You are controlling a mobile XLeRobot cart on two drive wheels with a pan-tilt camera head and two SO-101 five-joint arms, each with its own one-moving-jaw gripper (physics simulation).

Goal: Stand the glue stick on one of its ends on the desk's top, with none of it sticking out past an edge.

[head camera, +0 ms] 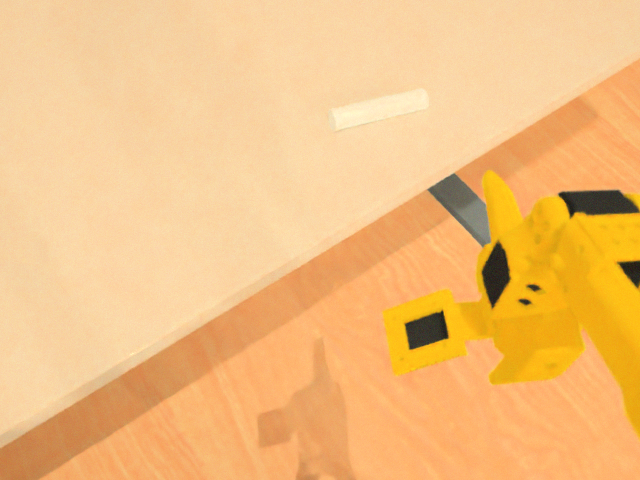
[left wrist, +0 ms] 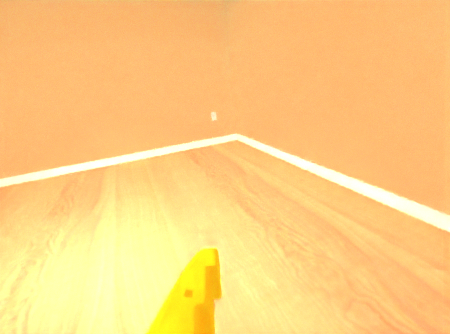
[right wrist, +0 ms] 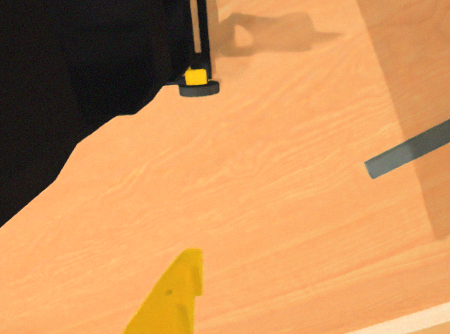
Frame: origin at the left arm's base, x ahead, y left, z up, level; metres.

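Where they show: left hand, its tool point: (left wrist: pixel 218 265); right hand, its tool point: (head camera: pixel 494 375) (right wrist: pixel 201 265).
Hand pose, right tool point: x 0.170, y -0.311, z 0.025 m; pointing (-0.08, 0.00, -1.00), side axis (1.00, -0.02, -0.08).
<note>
After its pixels a point has its place.
The pale, cream-white glue stick (head camera: pixel 379 109) @(x 0.467, y -0.287, z -0.036 m) lies on its side on the desk's top (head camera: pixel 155 155) @(x 0.435, y -0.064, z -0.055 m), a little in from the slanting front edge. All of it is over the desk. It does not show in either wrist view. My right gripper (head camera: pixel 495 273) (right wrist: pixel 192 280) is open and off the desk, past its edge, below and right of the glue stick in the head view. In the right wrist view one notched jaw shows, over the floor. My left gripper (left wrist: pixel 207 280) is open, with one notched jaw in view over the floor, and it does not show in the head view.
A grey metal bar (head camera: pixel 465 206) (right wrist: pixel 400 156) juts out from under the desk at floor level. A black cart body (right wrist: pixel 90 60) @(x -0.075, y -0.280, z -0.375 m) with a small wheel (right wrist: pixel 199 89) stands at the upper left of the right wrist view. Walls with a white baseboard (left wrist: pixel 125 159) @(x -3.266, y -1.889, z -0.741 m) stand far off.
</note>
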